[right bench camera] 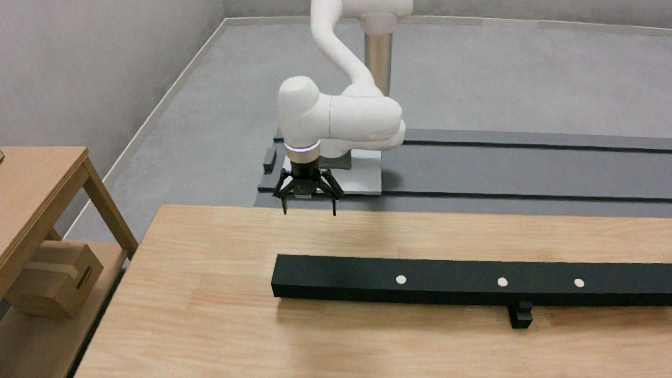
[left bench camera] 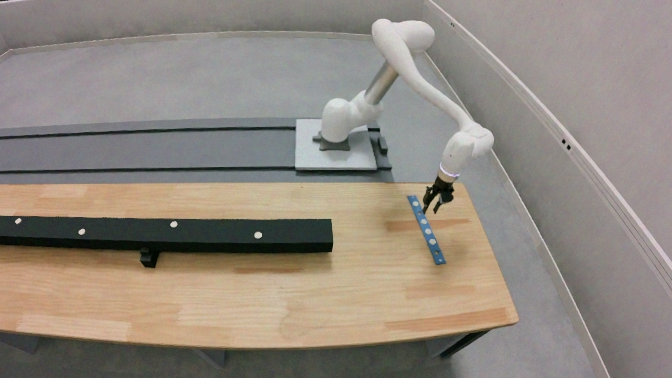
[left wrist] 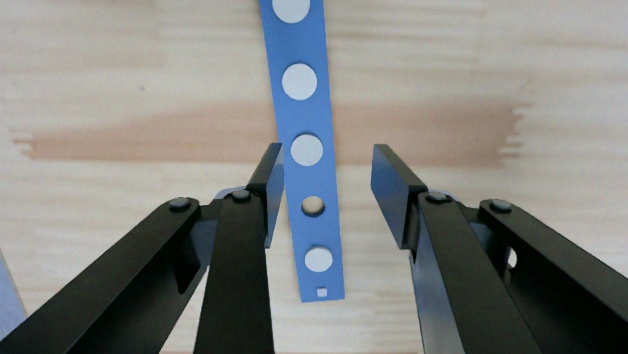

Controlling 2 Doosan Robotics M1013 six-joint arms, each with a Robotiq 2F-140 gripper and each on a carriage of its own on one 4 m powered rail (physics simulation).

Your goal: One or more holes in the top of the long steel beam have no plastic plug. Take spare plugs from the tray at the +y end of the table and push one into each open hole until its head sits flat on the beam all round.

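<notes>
The long dark beam [left bench camera: 300,232] [right bench camera: 340,275] lies along the table; white plug heads [left bench camera: 258,235] [right bench camera: 401,279] show on its top. No open hole can be made out in the parts shown. The narrow blue tray [left bench camera: 434,247] [left wrist: 302,115] holds several white round plugs [left wrist: 306,150]; an empty tray hole [left wrist: 313,206] lies between two of them. My left gripper [left bench camera: 430,210] [left wrist: 327,164] is open above the tray, its fingers on either side of the strip in the wrist view, with nothing between them. My right gripper [right bench camera: 310,214] is open and empty, above the table's back edge, behind the beam's end.
Small black blocks [left bench camera: 148,258] [right bench camera: 520,315] stand against the beam's front side. The rail [left bench camera: 200,150] [right bench camera: 500,170] runs behind the table. A second wooden table [right bench camera: 40,185] with a cardboard box [right bench camera: 57,280] on its lower shelf stands at the left in the right bench view.
</notes>
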